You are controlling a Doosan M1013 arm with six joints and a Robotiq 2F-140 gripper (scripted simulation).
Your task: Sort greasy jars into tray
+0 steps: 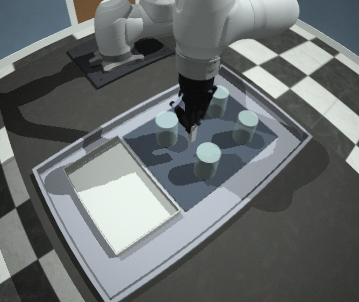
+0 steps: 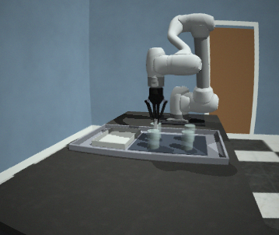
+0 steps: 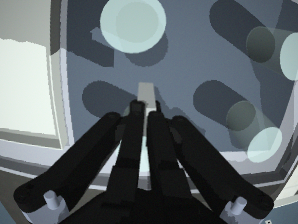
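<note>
Right now my hand is 2 cm to the left of the steel table top and 11 cm above it. The rest, counted from my hand: tray (1 cm ahead, 24 cm to the right, 10 cm below); then drying mat (3 cm behind, 8 cm to the left, 11 cm below).
</note>
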